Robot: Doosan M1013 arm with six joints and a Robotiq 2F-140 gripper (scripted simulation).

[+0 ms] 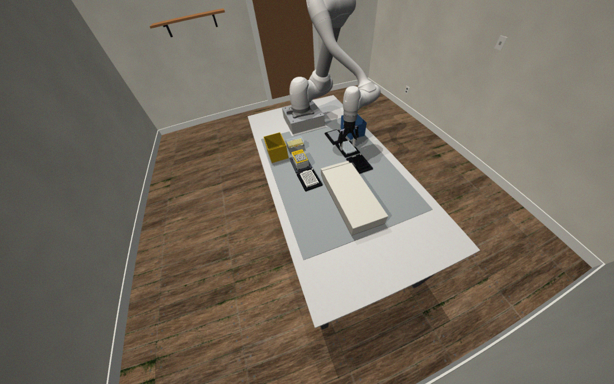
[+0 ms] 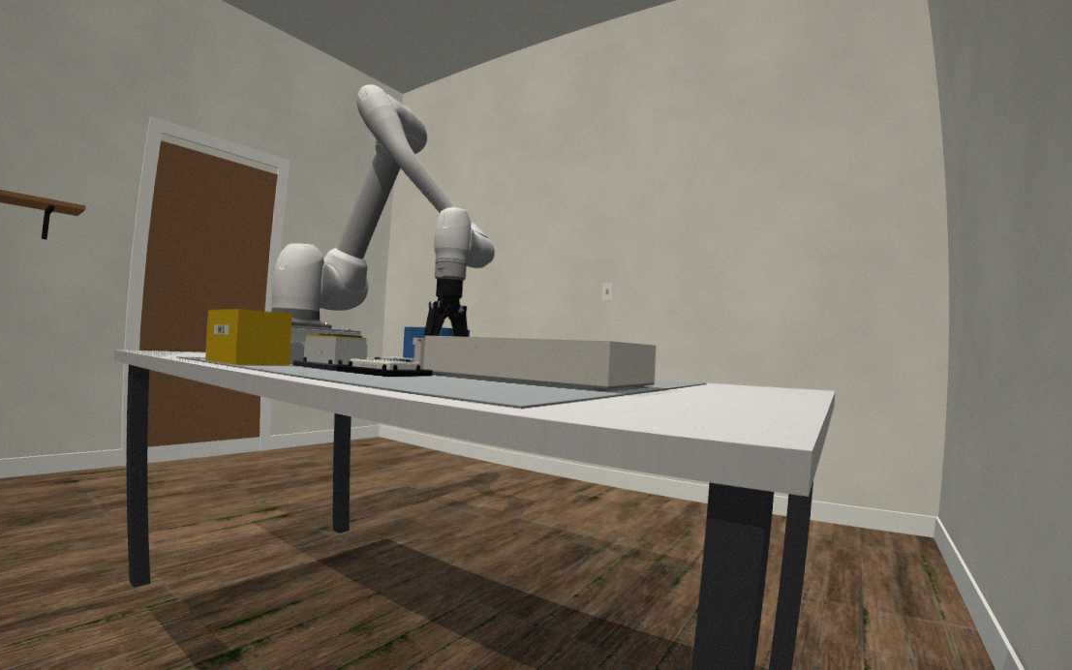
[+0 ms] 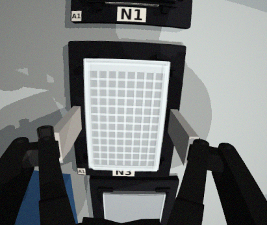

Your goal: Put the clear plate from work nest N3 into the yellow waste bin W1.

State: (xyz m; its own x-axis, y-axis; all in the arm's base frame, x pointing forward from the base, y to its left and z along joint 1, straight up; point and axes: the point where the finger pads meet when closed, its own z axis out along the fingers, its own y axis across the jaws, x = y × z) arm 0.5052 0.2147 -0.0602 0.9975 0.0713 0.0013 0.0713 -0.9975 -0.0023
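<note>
The clear plate lies 20 mm below my hand. Also, from my hand: white plate 360 mm to the right, 200 mm ahead, 20 mm below; yellow tip rack 380 mm to the right, 20 mm ahead, 20 mm above; blue bin 190 mm behind, 130 mm to the left.
</note>
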